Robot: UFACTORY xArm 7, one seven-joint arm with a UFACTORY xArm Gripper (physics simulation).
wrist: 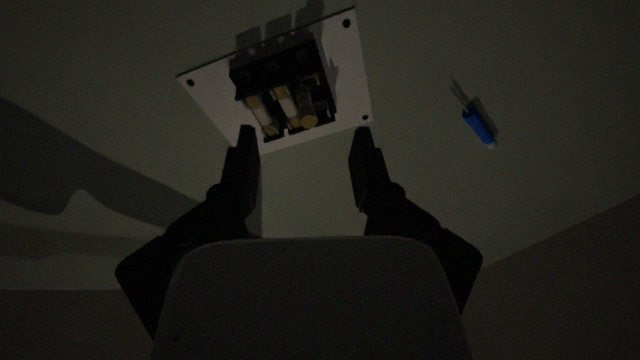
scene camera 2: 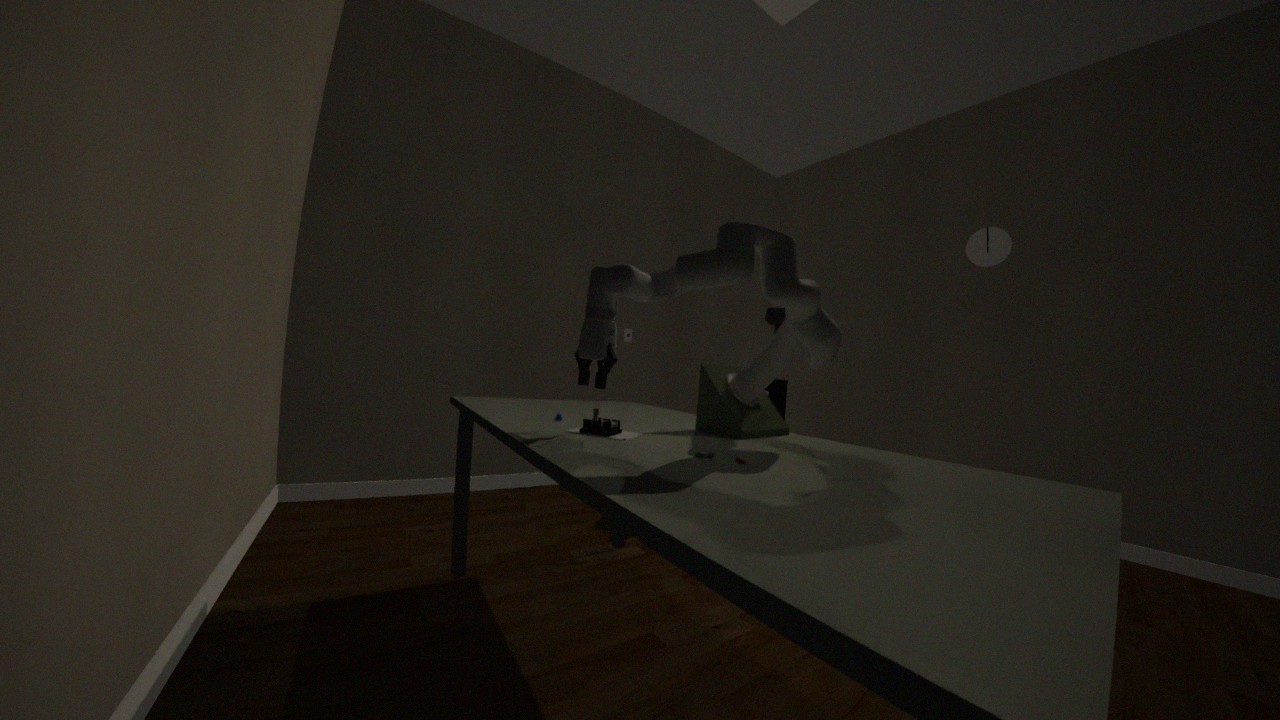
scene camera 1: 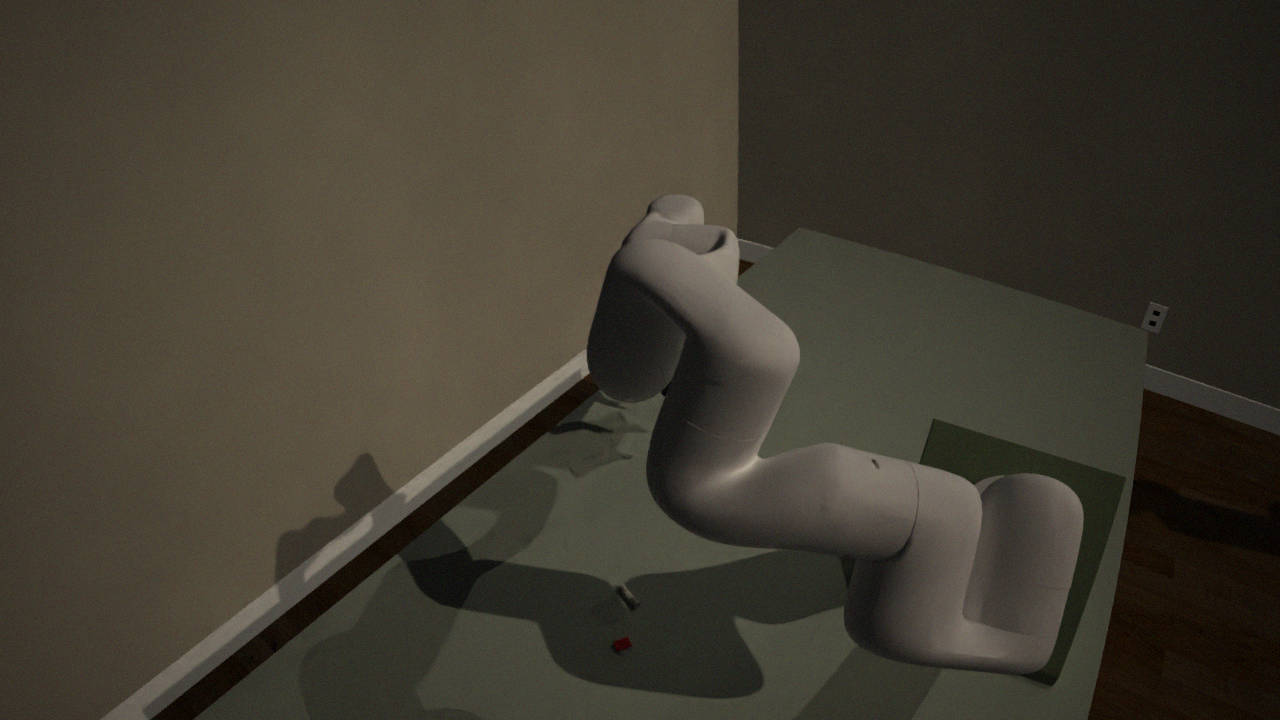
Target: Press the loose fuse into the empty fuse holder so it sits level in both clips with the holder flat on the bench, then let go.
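Seen in the pictures: gripper, fingertip midpoint: (wrist: 305, 143) (scene camera 2: 591, 386); arm's base at its link origin: (scene camera 2: 741, 390).
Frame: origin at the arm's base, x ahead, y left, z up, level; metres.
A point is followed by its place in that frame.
The black fuse holder block (wrist: 272, 67) {x 0.502, y 0.021, z -0.118 m} (scene camera 2: 599, 427) {x 0.493, y 0.024, z -0.114 m} stands on a pale mounting plate (wrist: 210, 97) {x 0.444, y 0.070, z -0.132 m}. In the wrist view two fuses with white middles and brassy ends, a left one (wrist: 260, 114) {x 0.462, y 0.022, z -0.101 m} and a middle one (wrist: 287, 104) {x 0.480, y 0.001, z -0.101 m}, lie in its bays. A darker fuse (wrist: 306, 107) {x 0.495, y -0.010, z -0.082 m} stands up at a tilt between the middle fuse and the right bay, its round brassy end toward the camera; its lower end is hard to make out. The right bay (wrist: 322, 107) {x 0.479, y -0.037, z -0.115 m} shows no fuse lying in its clips. My gripper (wrist: 305, 143) {x 0.515, y 0.003, z -0.014 m} (scene camera 2: 592, 385) {x 0.515, y 0.003, z -0.014 m} is open and empty, above the block in scene camera 2.
A blue-handled tool (wrist: 479, 127) {x 0.512, y -0.239, z -0.119 m} (scene camera 2: 558, 417) {x 0.523, y -0.213, z -0.124 m} lies beside the plate on the bench (scene camera 2: 895, 555) {x 0.474, y 0.742, z -0.133 m}. A small red piece (scene camera 1: 622, 644) {x 0.323, y 0.350, z -0.128 m} (scene camera 2: 740, 461) {x 0.330, y 0.357, z -0.129 m} and a small dark cylinder (scene camera 1: 628, 597) {x 0.366, y 0.292, z -0.125 m} (scene camera 2: 704, 454) {x 0.371, y 0.292, z -0.127 m} lie nearer the arm's base. A green panel (scene camera 1: 1092, 501) {x -0.092, y -0.061, z 0.046 m} stands by the base.
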